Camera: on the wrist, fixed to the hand. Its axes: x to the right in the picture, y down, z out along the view.
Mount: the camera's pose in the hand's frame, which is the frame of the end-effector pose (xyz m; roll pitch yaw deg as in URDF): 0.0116 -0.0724 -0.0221 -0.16 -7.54 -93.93
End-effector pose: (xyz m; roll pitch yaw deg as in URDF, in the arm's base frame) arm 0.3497 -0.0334 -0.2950 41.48 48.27 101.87
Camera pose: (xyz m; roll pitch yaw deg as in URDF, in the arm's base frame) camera 0.3968 -0.0648 -0.3466 -55.02 18.66 -17.23
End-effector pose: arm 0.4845 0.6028 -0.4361 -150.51 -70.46 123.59
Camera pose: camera 0.4675 0.5341 -0.4068 107.43 -3.47 -124.41
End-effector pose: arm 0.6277 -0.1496 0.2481 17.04 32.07 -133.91
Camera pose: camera 0.5913 -0.0970 0.2061 -33.50 5.92 127.72
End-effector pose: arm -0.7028 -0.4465 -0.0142 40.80 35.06 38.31
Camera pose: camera -0.6992 -0.4951 -0.0733 -42.08 24.12 -75.59
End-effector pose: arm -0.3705 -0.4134 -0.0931 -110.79 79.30 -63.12
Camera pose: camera -0.3315 -0.4792 -0.0905 -95.87 -13.28 -33.99
